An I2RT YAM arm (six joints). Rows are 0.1 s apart.
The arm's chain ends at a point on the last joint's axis. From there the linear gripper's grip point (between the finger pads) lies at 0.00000 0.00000 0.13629 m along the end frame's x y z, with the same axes.
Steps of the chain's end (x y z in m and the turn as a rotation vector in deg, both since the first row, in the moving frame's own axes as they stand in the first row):
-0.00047, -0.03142, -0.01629, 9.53, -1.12, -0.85
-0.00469, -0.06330, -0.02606, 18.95, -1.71, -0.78
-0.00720, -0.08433, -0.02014, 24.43, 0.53, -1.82
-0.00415, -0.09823, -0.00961, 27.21, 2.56, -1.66
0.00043, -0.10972, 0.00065, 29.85, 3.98, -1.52
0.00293, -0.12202, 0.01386, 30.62, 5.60, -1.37
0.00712, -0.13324, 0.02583, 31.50, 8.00, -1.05
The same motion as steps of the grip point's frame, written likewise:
-0.00329, -0.05396, -0.01820, 9.53, -1.12, -0.85
-0.00899, -0.10752, -0.03351, 18.95, -1.71, -0.78
-0.00689, -0.14071, -0.03235, 24.43, 0.53, -1.82
0.00079, -0.16061, -0.02482, 27.21, 2.56, -1.66
0.00855, -0.17761, -0.01774, 29.85, 3.98, -1.52
0.01475, -0.19147, -0.00576, 30.62, 5.60, -1.37
0.02448, -0.20438, 0.00449, 31.50, 8.00, -1.05

